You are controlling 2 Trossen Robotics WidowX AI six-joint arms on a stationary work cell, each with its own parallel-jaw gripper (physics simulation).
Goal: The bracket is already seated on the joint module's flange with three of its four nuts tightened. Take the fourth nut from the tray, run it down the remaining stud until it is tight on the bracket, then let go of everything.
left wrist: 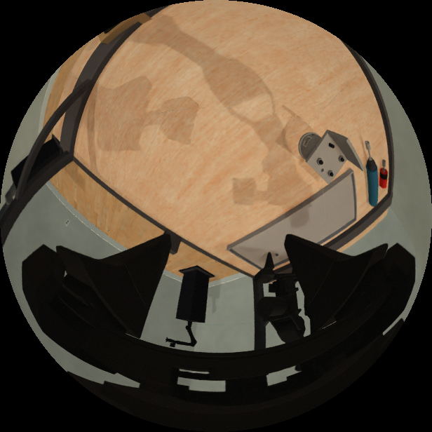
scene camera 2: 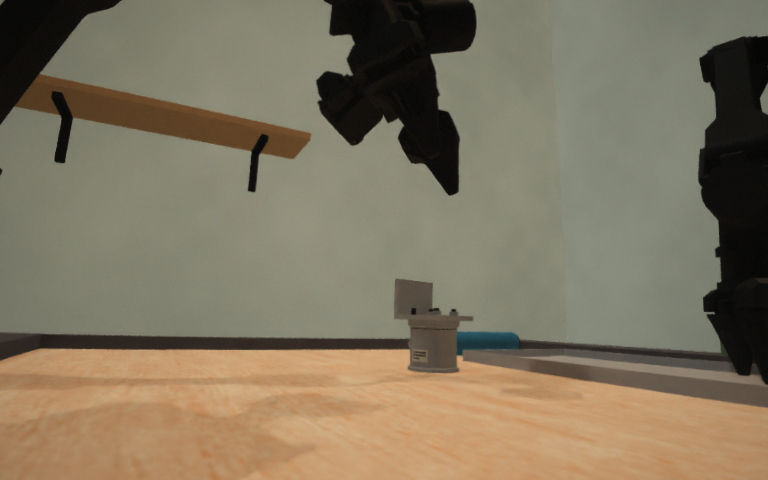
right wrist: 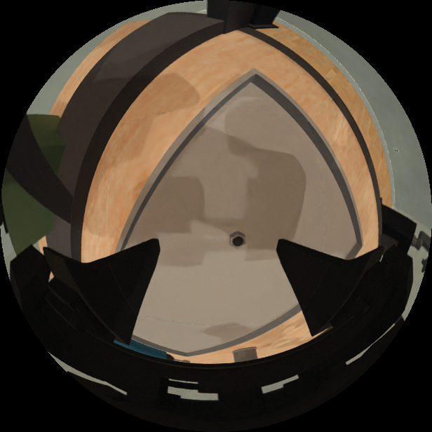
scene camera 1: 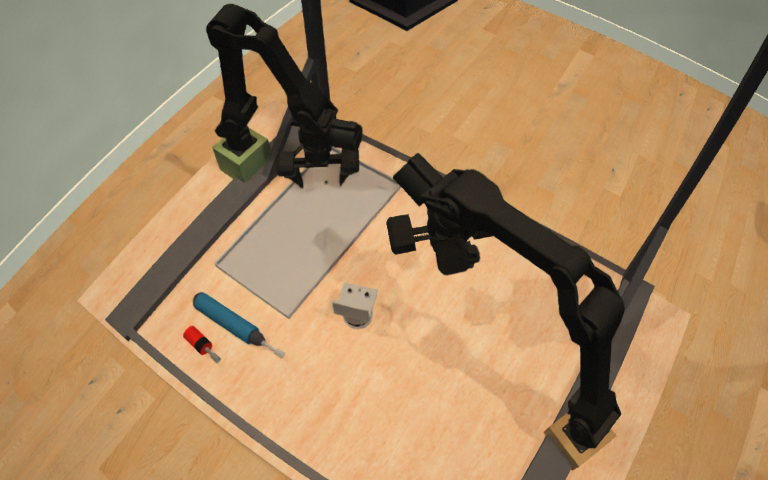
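Where they show: left gripper, fingertip midpoint: [scene camera 2: 445, 177]; right gripper, fingertip midpoint: [scene camera 2: 756, 380] [scene camera 1: 321, 185]; left arm's base at its link origin: [scene camera 1: 583, 431]; right arm's base at its link origin: [scene camera 1: 239, 143].
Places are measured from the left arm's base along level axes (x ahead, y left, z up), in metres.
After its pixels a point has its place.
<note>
The small dark nut [scene camera 1: 326, 182] {y 0.106, x 0.801, z -0.037 m} [right wrist: 237, 240] lies on the grey tray [scene camera 1: 266, 249] {y 0.310, x 0.712, z -0.041 m} [right wrist: 200, 300]. My right gripper [scene camera 1: 321, 182] {y 0.119, x 0.802, z -0.042 m} [right wrist: 219, 246] is open above the tray, with the nut showing between its fingertips, a little off centre in the right wrist view. The grey bracket [scene camera 1: 354, 305] {y 0.235, x 0.442, z 0.065 m} [scene camera 2: 413, 298] {y 0.236, x 0.444, z 0.041 m} [left wrist: 326, 156] sits on the round joint module [scene camera 1: 357, 322] {y 0.232, x 0.443, z -0.018 m} [scene camera 2: 433, 346] {y 0.190, x 0.463, z -0.016 m} [left wrist: 307, 144], with dark nuts or studs showing on its flat face. Which stud is bare I cannot tell. My left gripper [left wrist: 229, 240] is open and empty, high above the table.
A blue screwdriver [scene camera 1: 226, 318] {y 0.462, x 0.585, z -0.005 m} [scene camera 2: 487, 341] {y 0.444, x 0.603, z -0.020 m} [left wrist: 372, 185] and a short red screwdriver [scene camera 1: 196, 339] {y 0.540, x 0.578, z -0.012 m} [left wrist: 383, 177] lie to the left of the bracket in scene camera 1. Dark frame rails [scene camera 1: 192, 254] {y 0.467, x 0.784, z -0.026 m} border the table, and the tray has a low raised rim.
</note>
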